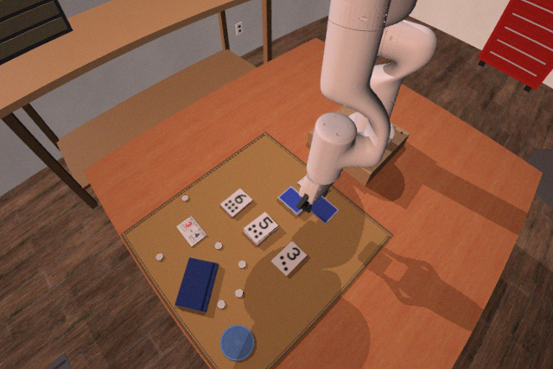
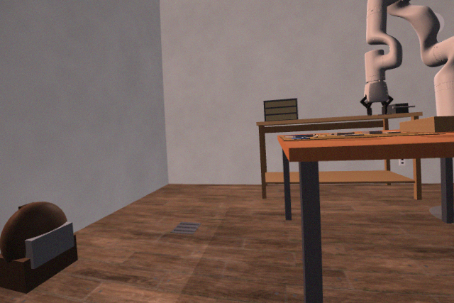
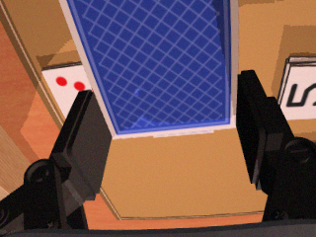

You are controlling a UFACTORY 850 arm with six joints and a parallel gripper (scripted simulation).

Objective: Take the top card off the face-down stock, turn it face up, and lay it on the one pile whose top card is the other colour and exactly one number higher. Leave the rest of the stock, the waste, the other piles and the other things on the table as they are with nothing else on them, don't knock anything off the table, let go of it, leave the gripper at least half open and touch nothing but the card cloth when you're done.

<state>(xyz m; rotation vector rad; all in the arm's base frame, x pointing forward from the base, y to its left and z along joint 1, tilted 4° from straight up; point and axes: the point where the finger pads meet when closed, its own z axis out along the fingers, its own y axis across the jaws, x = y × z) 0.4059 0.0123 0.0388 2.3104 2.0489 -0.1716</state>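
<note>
My hand is 30 mm to the right of the red 5 card and 20 mm above it. From my hand the other things lie so: red 3 card (110 mm below, 100 mm behind, 60 mm to the right); then black 5 card (130 mm ahead, 100 mm to the right, 100 mm below); then black 3 card (150 mm ahead, 110 mm below, 30 mm to the left).
</note>
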